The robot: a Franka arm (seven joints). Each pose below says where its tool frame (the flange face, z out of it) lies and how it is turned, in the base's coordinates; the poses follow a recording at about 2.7 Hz.
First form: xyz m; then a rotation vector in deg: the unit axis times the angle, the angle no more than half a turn.
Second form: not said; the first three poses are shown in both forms.
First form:
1: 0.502, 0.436, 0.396, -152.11, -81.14, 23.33
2: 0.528, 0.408, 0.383, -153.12, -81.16, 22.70
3: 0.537, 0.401, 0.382, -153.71, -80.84, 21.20
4: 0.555, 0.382, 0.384, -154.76, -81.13, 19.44
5: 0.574, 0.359, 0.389, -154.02, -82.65, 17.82
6: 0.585, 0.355, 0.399, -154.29, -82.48, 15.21
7: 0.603, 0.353, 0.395, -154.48, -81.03, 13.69
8: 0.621, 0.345, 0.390, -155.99, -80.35, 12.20
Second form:
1: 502, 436, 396, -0.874, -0.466, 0.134, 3.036
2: 528, 408, 383, -0.876, -0.464, 0.130, 3.050
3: 537, 401, 382, -0.879, -0.462, 0.121, 3.054
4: 555, 382, 384, -0.880, -0.461, 0.111, 3.069
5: 574, 359, 389, -0.877, -0.470, 0.101, 3.067
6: 585, 355, 399, -0.879, -0.470, 0.087, 3.065
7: 603, 353, 395, -0.883, -0.463, 0.078, 3.054
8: 621, 345, 390, -0.887, -0.457, 0.069, 3.070
